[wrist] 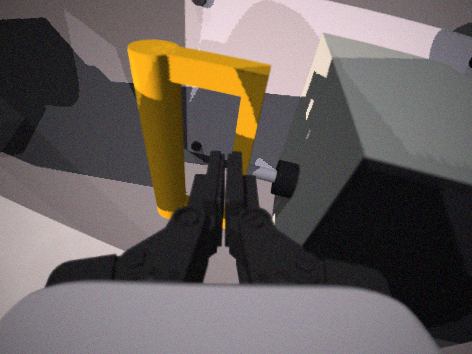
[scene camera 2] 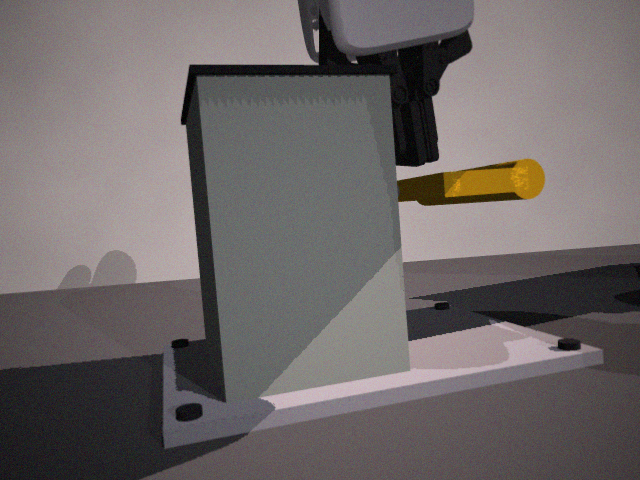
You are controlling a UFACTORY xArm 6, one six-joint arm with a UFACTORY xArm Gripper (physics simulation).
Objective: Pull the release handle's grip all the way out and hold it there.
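The release handle is a yellow frame with a thick round grip [scene camera 2: 526,178] [wrist: 162,135], sticking out from the side of a grey-green box [scene camera 2: 305,206] [wrist: 405,105]. A short light rod [wrist: 265,173] and a black collar [wrist: 287,178] show between the handle's back bar and the box. My gripper [scene camera 2: 417,162] [wrist: 226,173] is shut with nothing between its fingers. In the scene view the fingertips are above the handle, close to the box. In the wrist view they lie over the frame's opening and partly cover the back bar, to the right of the grip. The handle's far lower part is partly hidden by the fingers.
The box has a black top [scene camera 2: 289,70] and stands on a pale base plate [scene camera 2: 465,349] [wrist: 365,22] with dark bolts [scene camera 2: 568,344] [wrist: 201,2] at its corners. The box stands directly beside the gripper. Dark shadows fall across the plate and the floor.
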